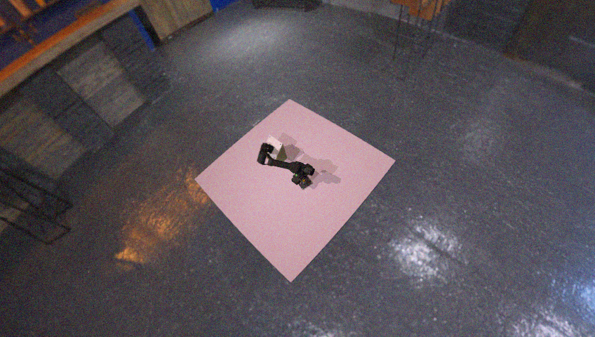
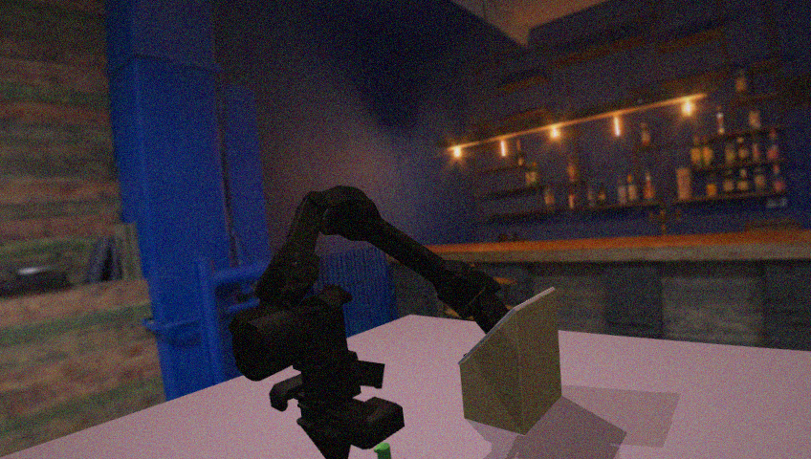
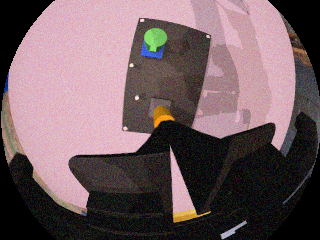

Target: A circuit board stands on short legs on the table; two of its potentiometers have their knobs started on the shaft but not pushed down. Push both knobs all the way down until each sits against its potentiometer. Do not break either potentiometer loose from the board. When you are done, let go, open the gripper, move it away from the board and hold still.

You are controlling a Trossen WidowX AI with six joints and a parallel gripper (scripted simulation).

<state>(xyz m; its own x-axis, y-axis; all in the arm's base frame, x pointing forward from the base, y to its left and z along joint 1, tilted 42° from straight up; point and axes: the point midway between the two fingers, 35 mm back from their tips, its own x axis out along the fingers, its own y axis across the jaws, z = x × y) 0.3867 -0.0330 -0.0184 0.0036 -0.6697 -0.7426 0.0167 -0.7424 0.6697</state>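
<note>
Now: the orange knob 20 mm below my gripper tip.
</note>
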